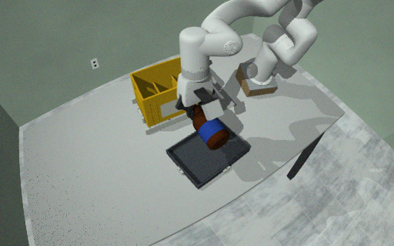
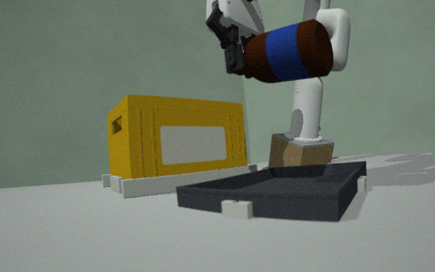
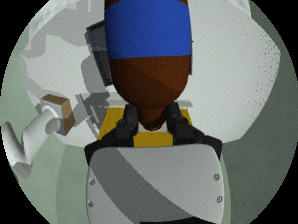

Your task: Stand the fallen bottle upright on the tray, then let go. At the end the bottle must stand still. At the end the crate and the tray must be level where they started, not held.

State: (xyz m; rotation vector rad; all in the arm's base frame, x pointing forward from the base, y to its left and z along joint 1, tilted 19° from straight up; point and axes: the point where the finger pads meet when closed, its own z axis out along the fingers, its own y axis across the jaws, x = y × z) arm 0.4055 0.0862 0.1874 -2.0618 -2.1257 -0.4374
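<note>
Right now the brown bottle is 5 cm to the left of my hand and 1 cm below it. The rest, counted from my hand: dark grey tray 2 cm behind, 5 cm to the left, 19 cm below; then yellow crate 1 cm behind, 24 cm to the right, 12 cm below.
</note>
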